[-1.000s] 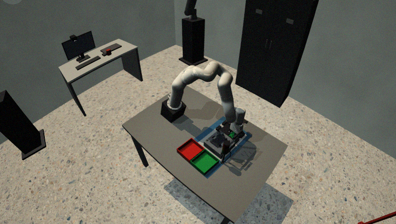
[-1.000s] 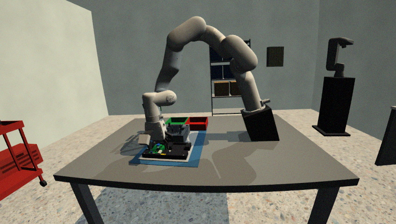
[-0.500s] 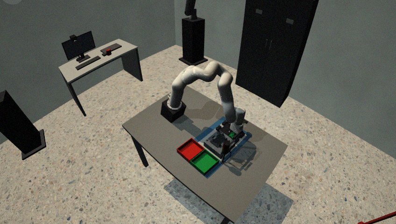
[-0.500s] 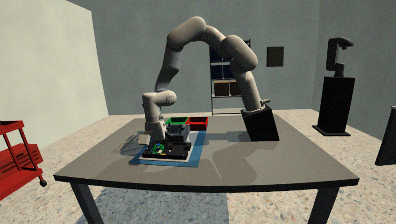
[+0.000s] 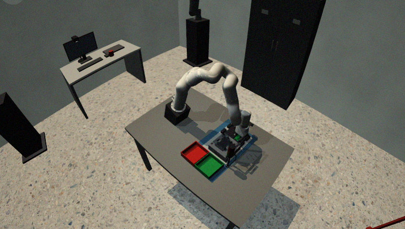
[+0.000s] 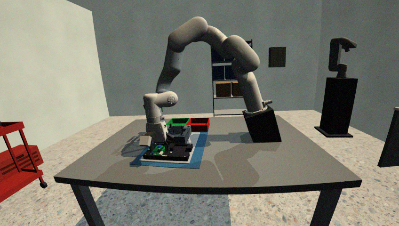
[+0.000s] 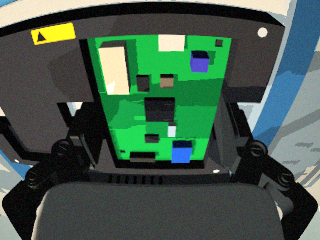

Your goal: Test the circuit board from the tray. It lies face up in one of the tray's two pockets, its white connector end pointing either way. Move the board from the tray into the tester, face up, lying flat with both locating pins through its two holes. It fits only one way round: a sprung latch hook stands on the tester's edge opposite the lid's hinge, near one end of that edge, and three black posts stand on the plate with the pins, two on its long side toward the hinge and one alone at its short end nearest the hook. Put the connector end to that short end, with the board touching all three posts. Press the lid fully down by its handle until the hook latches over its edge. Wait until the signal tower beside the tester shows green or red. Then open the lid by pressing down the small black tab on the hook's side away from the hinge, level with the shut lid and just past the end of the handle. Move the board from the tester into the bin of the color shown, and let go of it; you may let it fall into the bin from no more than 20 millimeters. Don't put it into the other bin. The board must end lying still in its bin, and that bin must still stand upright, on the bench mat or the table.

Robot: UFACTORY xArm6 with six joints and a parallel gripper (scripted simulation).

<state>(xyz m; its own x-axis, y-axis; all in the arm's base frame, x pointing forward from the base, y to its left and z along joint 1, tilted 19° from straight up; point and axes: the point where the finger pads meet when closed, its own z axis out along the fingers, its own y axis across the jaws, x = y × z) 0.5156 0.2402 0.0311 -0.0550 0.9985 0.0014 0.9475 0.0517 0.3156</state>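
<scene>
Right now my hand is right at the green circuit board. The rest, counted from my hand: tester lid (9 cm ahead, 16 cm to the right, 16 cm above); then tester plate (2 cm behind, 17 cm to the right, 5 cm above); then black latch hook (10 cm behind, 12 cm to the right, 6 cm above).
</scene>
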